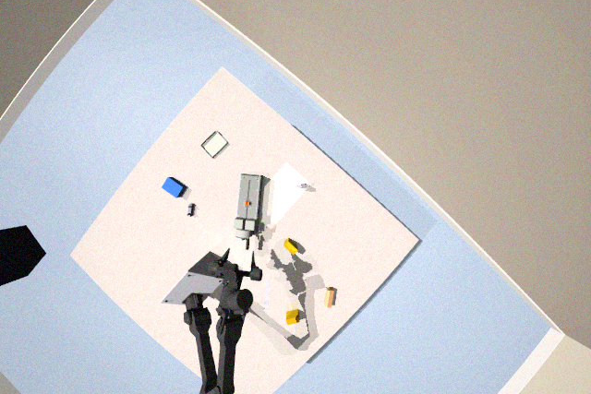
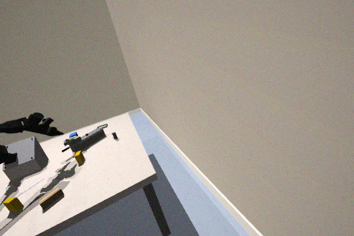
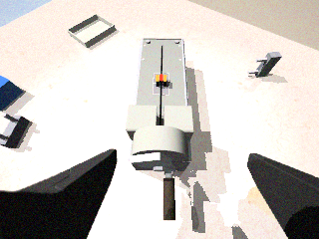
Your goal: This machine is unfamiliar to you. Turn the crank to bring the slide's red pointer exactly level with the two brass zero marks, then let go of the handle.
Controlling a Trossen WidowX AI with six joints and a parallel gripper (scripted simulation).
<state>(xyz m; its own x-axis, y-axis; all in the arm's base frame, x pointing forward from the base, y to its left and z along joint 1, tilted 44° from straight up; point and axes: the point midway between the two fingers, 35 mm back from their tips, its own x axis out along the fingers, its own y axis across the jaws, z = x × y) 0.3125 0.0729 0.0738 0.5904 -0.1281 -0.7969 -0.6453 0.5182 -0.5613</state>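
Now: gripper tip 120 mm above the crank and 10 mm past it. From my gripper tip the other things lie so: blue block: 420 mm to the left, 170 mm below, 110 mm behind; dark brown crank handle: 130 mm below, 20 mm behind, 10 mm to the right; red pointer: 120 mm to the left, 110 mm below, 110 mm ahead.
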